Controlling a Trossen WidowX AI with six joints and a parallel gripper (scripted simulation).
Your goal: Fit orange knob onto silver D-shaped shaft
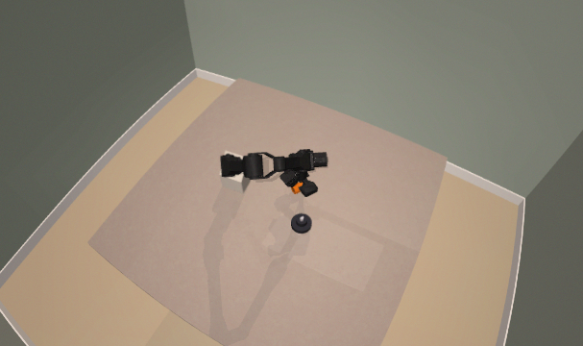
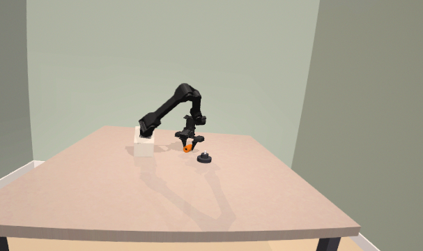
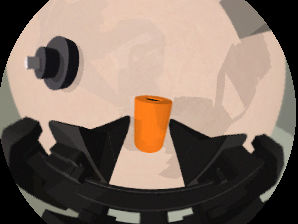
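The orange knob is 10 mm ahead of my gripper tip, 10 mm to the left of it and 10 mm above it. Round my gripper tip: round pedestal 80 mm ahead, 150 mm to the right, 20 mm above.
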